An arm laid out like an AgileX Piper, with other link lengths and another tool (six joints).
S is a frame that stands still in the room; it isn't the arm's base.
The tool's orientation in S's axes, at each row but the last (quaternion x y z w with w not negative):
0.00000 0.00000 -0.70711 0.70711
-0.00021 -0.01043 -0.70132 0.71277
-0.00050 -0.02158 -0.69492 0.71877
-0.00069 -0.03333 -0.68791 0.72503
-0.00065 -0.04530 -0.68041 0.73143
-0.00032 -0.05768 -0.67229 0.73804
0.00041 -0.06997 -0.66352 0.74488
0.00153 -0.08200 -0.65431 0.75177
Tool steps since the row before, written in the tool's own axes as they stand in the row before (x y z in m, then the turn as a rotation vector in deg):
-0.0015 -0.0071 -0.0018 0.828 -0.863 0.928
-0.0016 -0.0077 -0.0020 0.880 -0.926 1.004
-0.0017 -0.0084 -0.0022 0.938 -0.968 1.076
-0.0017 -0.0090 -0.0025 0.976 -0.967 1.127
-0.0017 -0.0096 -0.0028 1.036 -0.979 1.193
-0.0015 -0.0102 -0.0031 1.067 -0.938 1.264
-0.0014 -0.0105 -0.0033 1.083 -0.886 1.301
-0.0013 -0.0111 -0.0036 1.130 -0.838 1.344
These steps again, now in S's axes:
-0.0071 0.0015 -0.0018 -0.863 -0.828 0.928
-0.0077 0.0014 -0.0021 -0.926 -0.880 1.004
-0.0084 0.0013 -0.0025 -0.968 -0.937 1.076
-0.0089 0.0011 -0.0030 -0.968 -0.973 1.129
-0.0095 0.0008 -0.0035 -0.980 -1.029 1.198
-0.0100 0.0003 -0.0040 -0.943 -1.050 1.275
-0.0102 -0.0002 -0.0044 -0.893 -1.056 1.318
-0.0106 -0.0007 -0.0049 -0.845 -1.091 1.371

